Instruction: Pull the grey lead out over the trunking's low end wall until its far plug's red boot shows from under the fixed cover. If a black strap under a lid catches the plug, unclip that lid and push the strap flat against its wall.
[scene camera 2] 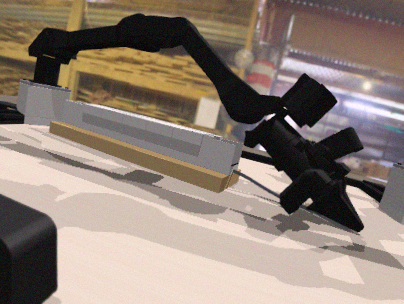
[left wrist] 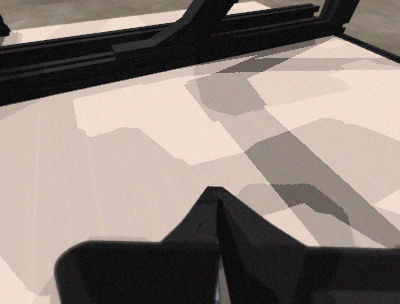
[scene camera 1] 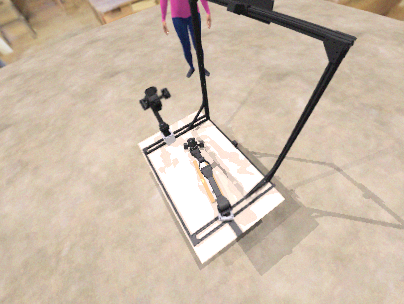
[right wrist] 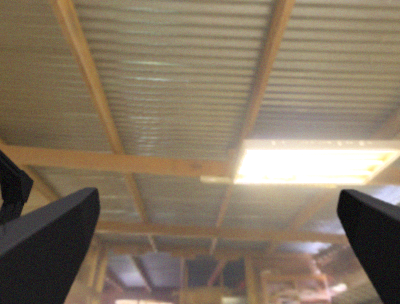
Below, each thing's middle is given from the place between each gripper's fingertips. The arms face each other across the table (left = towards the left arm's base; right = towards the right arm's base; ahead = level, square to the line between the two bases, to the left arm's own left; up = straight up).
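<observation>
The grey trunking [scene camera 2: 210, 166] is 3 cm above my left hand, and it's also 39 cm to the left of that hand and 11 cm ahead of it.
As for the grey trunking and my right hand, well, that hand is 690 mm above it, 300 mm to the right of it and 70 mm past it.
</observation>
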